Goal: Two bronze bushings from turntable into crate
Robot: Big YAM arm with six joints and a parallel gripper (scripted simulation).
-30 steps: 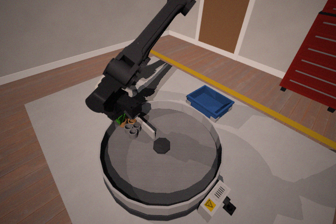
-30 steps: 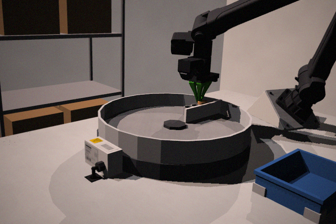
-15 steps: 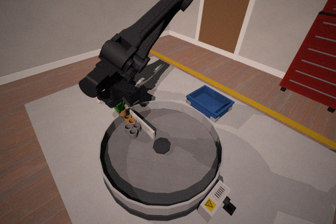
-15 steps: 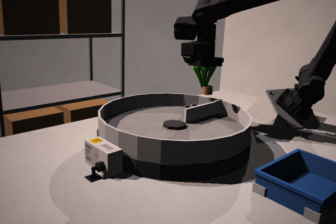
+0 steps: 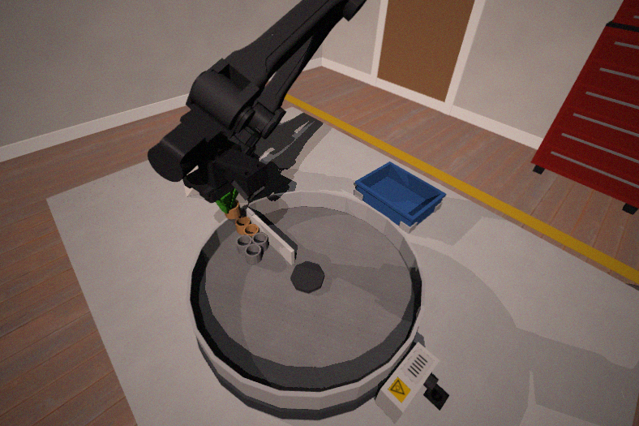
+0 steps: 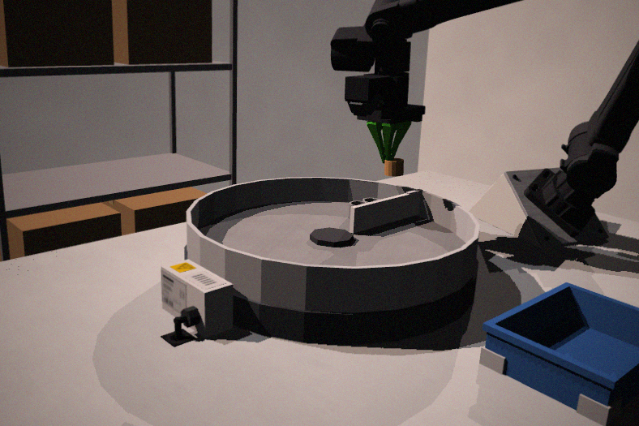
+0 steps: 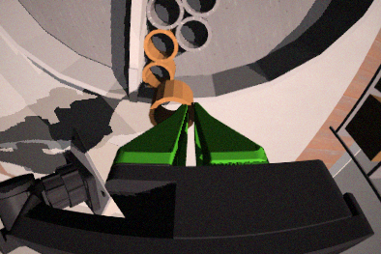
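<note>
The blue crate lies 17 cm ahead of my hand, 41 cm to the left of it and 12 cm below it. Also, from my hand: turntable (18 cm ahead, 4 cm to the left, 9 cm below).
</note>
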